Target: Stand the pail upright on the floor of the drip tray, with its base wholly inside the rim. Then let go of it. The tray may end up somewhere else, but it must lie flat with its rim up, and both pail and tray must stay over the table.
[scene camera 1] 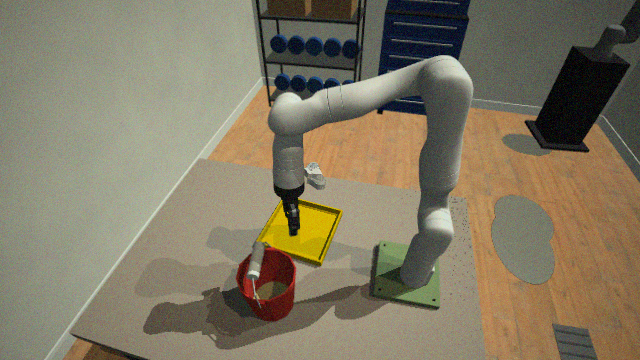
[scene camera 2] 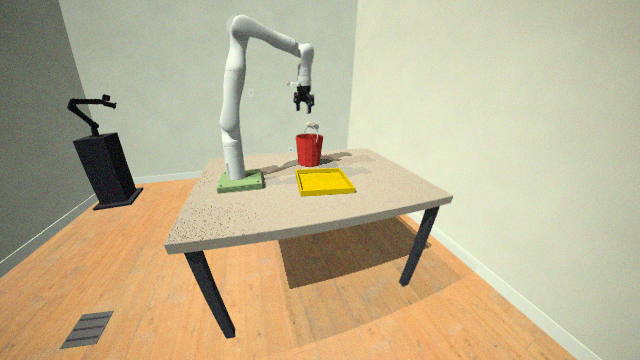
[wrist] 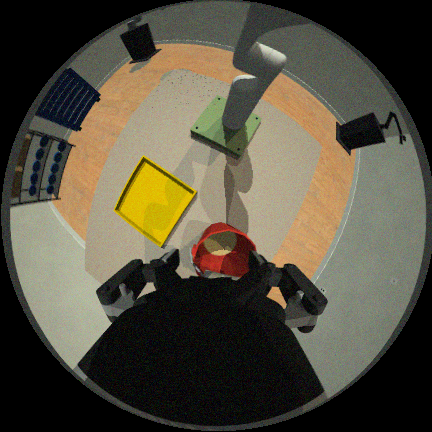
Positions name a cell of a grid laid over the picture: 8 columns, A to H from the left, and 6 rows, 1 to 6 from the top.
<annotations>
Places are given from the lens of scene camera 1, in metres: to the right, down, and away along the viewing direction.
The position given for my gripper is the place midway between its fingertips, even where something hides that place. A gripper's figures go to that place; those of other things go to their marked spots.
my gripper (scene camera 1: D4): -0.08, 0.12, 0.85
yellow drip tray (scene camera 1: D4): -0.01, 0.17, 1.27
red pail (scene camera 1: D5): -0.18, 0.33, 1.06
The marked spots on the yellow drip tray and the red pail are 0.32 m apart.
</annotations>
